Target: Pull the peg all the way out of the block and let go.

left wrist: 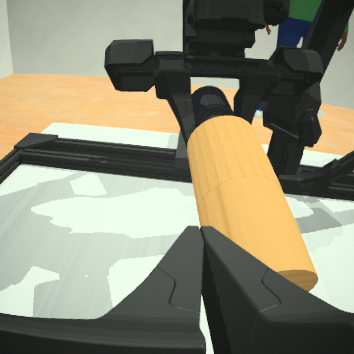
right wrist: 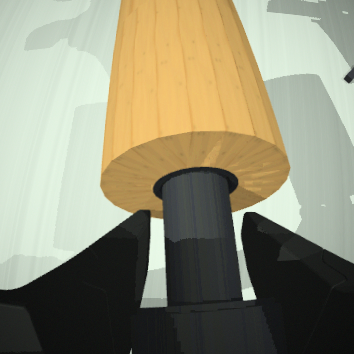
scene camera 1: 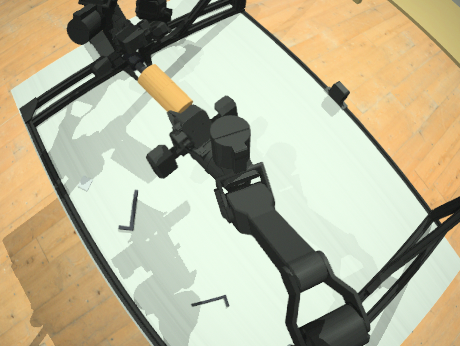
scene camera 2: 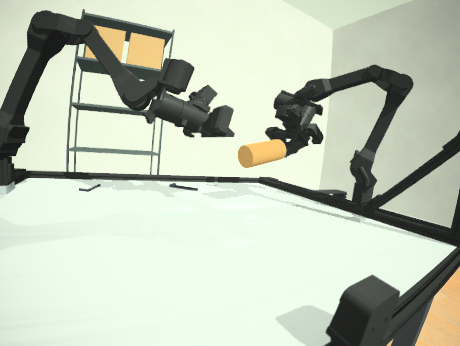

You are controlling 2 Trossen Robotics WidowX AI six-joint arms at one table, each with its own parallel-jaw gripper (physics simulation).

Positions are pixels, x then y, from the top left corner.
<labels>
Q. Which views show my right gripper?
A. The left wrist view, the right wrist view, scene camera 1 and scene camera 2: all of them.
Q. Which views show the wooden cylinder block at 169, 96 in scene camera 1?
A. The left wrist view, the right wrist view, scene camera 1 and scene camera 2: all of them.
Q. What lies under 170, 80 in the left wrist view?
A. My right gripper.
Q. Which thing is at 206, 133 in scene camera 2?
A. My left gripper.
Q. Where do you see a wooden cylinder block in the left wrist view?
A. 236, 191
</labels>
